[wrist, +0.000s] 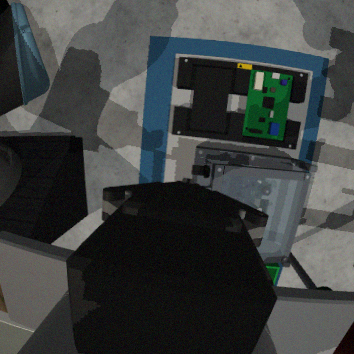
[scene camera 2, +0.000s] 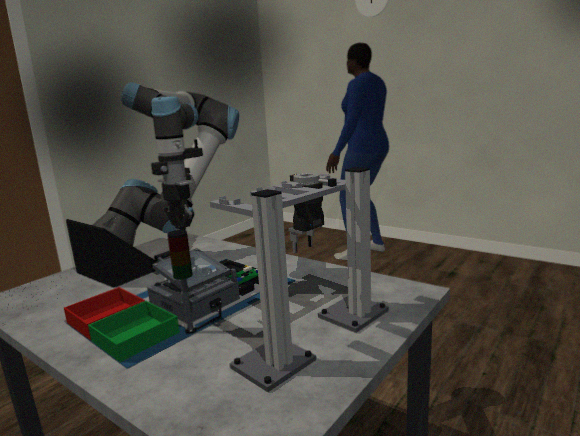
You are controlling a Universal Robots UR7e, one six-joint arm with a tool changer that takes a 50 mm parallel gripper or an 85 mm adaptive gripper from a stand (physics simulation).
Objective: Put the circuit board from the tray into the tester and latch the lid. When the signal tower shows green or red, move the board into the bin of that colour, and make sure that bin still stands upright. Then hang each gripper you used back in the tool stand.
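Seen in the pictures: arm's base, origin of its link: [scene camera 2: 110, 240].
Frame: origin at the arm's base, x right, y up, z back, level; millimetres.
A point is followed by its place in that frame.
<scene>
The green circuit board [scene camera 2: 248, 274] {x -211, y -78, z -480 mm} [wrist: 268, 102] {x -204, y -76, z -472 mm} lies in the right part of the black tray [wrist: 187, 75] {x -227, y -80, z -332 mm}. The grey tester [scene camera 2: 167, 301] {x 60, y -63, z -471 mm} stands beside the tray. Its clear lid [scene camera 2: 202, 266] {x -52, y 2, z -483 mm} [wrist: 285, 200] {x -61, y -4, z -506 mm} sits tilted, partly raised. My gripper [scene camera 2: 181, 220] points down above the tester, behind the signal tower; its dark body hides the fingers in the wrist view, and their opening cannot be made out. The signal tower [scene camera 2: 180, 254] {x 77, y 104, z -603 mm} shows dim red, amber and green segments, none clearly lit. The green bin [scene camera 2: 134, 331] {x 164, y -102, z -478 mm} [wrist: 272, 273] {x 114, y -72, z -564 mm} and red bin [scene camera 2: 80, 316] {x 225, y -101, z -283 mm} stand upright. The tool stand [scene camera 2: 272, 280] {x 47, y 102, z -880 mm} holds another gripper [scene camera 2: 302, 242].
The tool stand's second post [scene camera 2: 358, 245] {x -231, y 91, z -878 mm} rises at the right of the table [scene camera 2: 190, 395] {x 203, y -108, z -790 mm}. A black slanted panel [scene camera 2: 107, 252] {x 74, y 11, z -155 mm} stands behind the bins. A blue mat [scene camera 2: 137, 357] {x 211, y -106, z -587 mm} [wrist: 155, 100] {x -181, y -106, z -278 mm} lies under the tester and bins. A person in blue [scene camera 2: 367, 117] is beyond the table.
</scene>
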